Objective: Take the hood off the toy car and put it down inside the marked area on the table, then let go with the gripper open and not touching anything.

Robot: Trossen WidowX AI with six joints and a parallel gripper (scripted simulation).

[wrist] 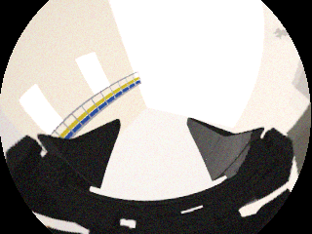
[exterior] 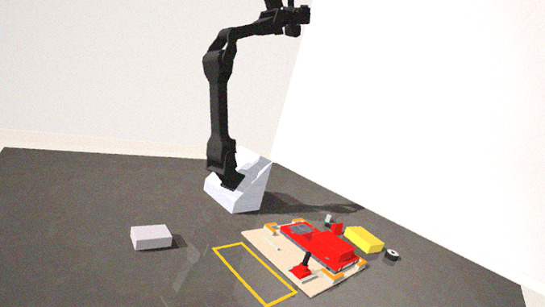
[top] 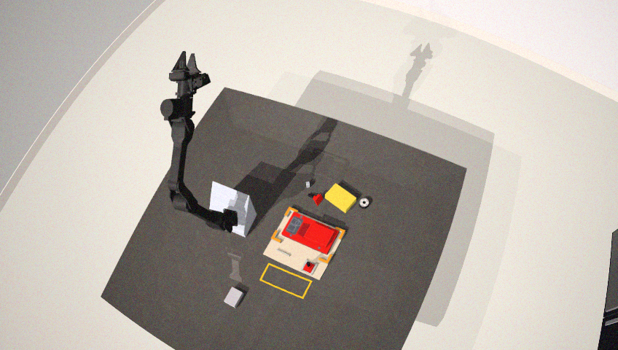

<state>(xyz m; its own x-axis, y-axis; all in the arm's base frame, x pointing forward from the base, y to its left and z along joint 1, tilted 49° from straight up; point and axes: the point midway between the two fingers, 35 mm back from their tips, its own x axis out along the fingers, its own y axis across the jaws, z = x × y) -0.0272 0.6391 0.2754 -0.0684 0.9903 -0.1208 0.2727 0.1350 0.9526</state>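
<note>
The hood is 710 mm below my gripper tip, 470 mm ahead of it and 210 mm to the right of it. Also, from my gripper tip: small wheel 740 mm below, 600 mm ahead, 20 mm to the right; then beige base plate 740 mm below, 420 mm ahead, 230 mm to the right; then yellow sponge block 730 mm below, 500 mm ahead, 20 mm to the right.
</note>
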